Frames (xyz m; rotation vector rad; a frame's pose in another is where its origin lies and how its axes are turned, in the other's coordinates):
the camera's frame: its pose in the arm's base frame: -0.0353 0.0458 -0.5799 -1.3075 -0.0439 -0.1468
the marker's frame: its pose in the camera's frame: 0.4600 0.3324 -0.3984 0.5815 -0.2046 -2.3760
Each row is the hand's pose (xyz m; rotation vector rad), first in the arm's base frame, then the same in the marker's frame.
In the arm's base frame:
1: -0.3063 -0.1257 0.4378 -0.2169 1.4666 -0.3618
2: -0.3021 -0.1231 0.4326 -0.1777 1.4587 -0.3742
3: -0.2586 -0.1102 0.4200 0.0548 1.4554 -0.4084
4: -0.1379 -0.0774 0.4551 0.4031 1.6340 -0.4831
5: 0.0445 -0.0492 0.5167 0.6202 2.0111 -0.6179
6: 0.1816 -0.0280 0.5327 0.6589 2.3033 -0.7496
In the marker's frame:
1: 1.1305 0.8522 0.7148 1.7703 -1.8720 -1.5610
2: 1.1238 0.8498 0.7144 1.7647 -1.9205 -1.5341
3: 1.0788 0.8605 0.7057 1.6949 -2.1571 -1.3252
4: 0.9869 0.9513 0.6920 1.6632 -2.2997 -0.7980
5: 0.8615 1.0951 0.6536 1.7710 -2.0861 -0.2317
6: 0.7535 1.1767 0.6192 1.8849 -1.8155 0.0743

